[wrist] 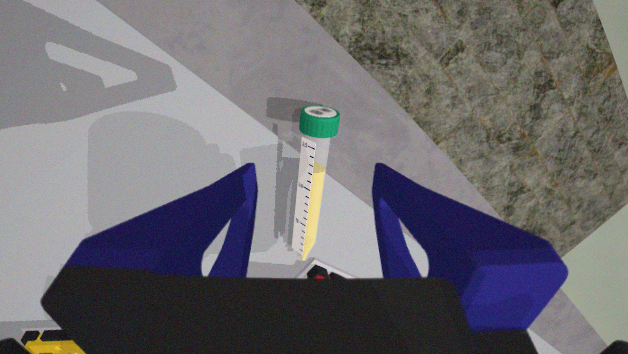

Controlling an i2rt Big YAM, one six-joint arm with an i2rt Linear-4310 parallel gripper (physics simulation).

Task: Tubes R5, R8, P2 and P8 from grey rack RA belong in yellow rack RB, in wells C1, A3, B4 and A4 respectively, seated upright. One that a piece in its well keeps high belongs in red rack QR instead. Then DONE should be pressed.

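Places are measured from the arm's base along level axes (x right, y ahead, z up), in centimetres.
Where they show: gripper, between the fingertips: (314, 176).
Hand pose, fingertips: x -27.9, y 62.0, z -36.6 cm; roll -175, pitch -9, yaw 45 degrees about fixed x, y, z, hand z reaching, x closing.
Note:
Each offset is from my fingertips to the top centre of the thing. "spot": to the spot under its first point. Level surfaces: height alone.
A tube with a green cap @(spot: dx +0.9, dy +0.9, dz -5.9 cm) (320, 121) and yellow liquid lies on the surface, cap toward the top of the view, its tapered tip toward the gripper. Its marked scale shows; no tube name can be read. My gripper (314, 176) is partly open and empty, its two blue fingers standing to the left and right of the tube in the view, apart from it. A small part of the red rack QR @(spot: dx +10.7, dy -8.5, dz -6.7 cm) (320, 277) shows just above the black gripper body. A corner of the yellow rack RB @(spot: dx -2.3, dy -29.4, dz -6.2 cm) (54, 346) shows at the bottom left. Grey rack RA and DONE do not show.
The light grey table top @(dz -7.8 cm) (45, 200) meets a darker grey band (215, 55) running diagonally under the cap end. Beyond its edge lies a mottled stone floor (450, 100). Shadows of the arm fall on the left side.

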